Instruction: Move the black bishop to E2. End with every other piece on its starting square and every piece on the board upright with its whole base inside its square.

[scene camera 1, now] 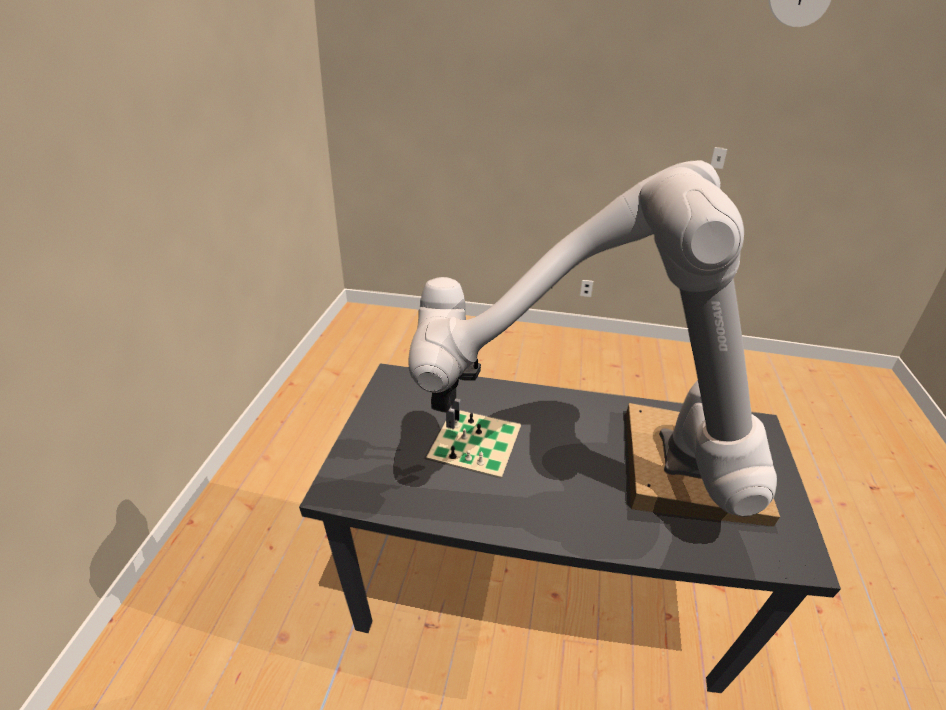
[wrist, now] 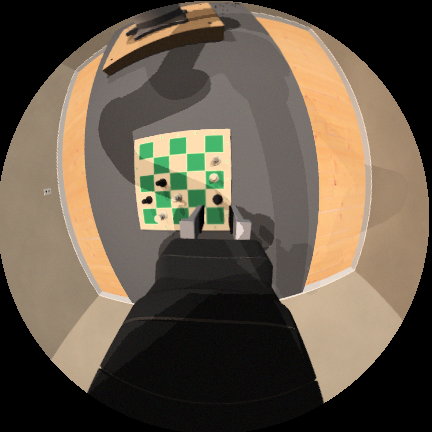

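You'd see the gripper in the pictures, and there's a chessboard as well.
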